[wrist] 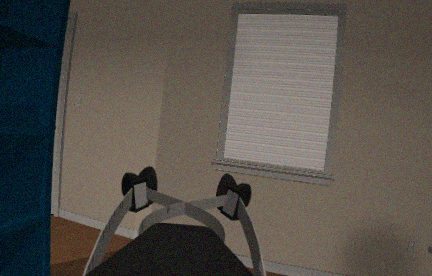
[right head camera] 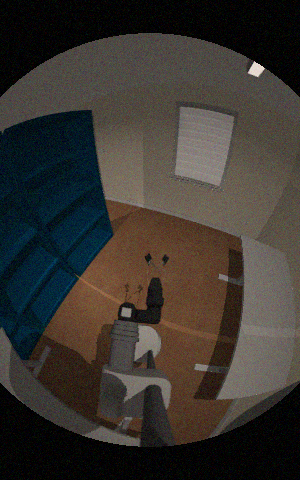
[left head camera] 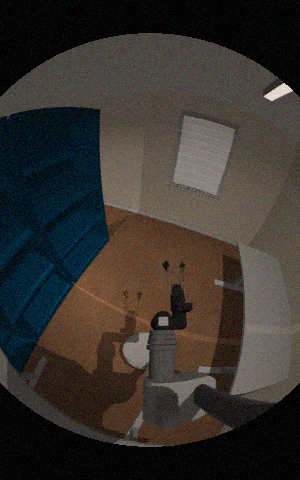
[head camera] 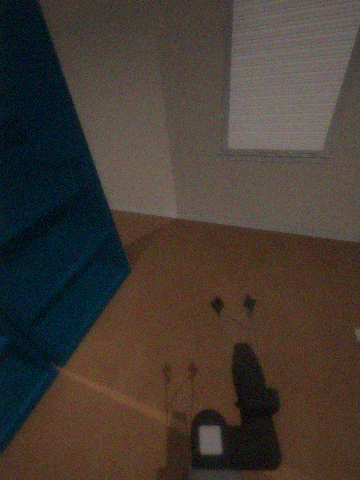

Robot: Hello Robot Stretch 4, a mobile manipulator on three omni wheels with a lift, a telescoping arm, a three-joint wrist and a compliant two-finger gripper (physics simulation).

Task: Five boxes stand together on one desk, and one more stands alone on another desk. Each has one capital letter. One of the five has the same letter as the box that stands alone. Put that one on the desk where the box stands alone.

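Pixels of known places: gripper, fingertip midpoint: (wrist: 187, 185) (right head camera: 156, 253) (left head camera: 173, 261) (head camera: 231, 296); robot's base, link origin: (right head camera: 140, 342) (left head camera: 143, 349).
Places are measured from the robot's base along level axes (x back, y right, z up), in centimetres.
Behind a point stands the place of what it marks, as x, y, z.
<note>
My gripper (head camera: 233, 304) @[-48.5, 8.5, 99.3] (left head camera: 174, 265) @[-48.5, 8.5, 99.3] (right head camera: 156, 259) @[-48.5, 8.5, 99.3] (wrist: 187, 185) @[-48.5, 8.5, 99.3] is open, with its two dark fingertips apart and no box between them. It is held out over the wooden floor. A white desk (left head camera: 265, 315) @[-11.7, 100.6, 69.2] (right head camera: 267, 315) @[-11.7, 102.0, 69.3] stands at the right in the left and right head camera views. The edge of another pale desk top (left head camera: 57, 417) (right head camera: 37, 400) shows at the lower left of those views. The six boxes and their letters do not show in these views.
A tall blue shelf unit (head camera: 95, 210) @[-156.6, -76.8, 67.0] (left head camera: 95, 200) @[-156.4, -76.2, 71.3] (right head camera: 95, 190) @[-156.3, -75.9, 81.8] (wrist: 25, 115) @[-159.4, -84.8, 101.6] stands at the left. A window with a closed blind (head camera: 285, 75) @[-210.1, 70.0, 134.4] (left head camera: 204, 155) @[-209.5, 72.0, 140.4] (right head camera: 204, 145) @[-209.4, 71.7, 140.6] (wrist: 282, 90) @[-209.9, 70.6, 138.9] is in the far wall. The base of the robot is low in the head side views.
</note>
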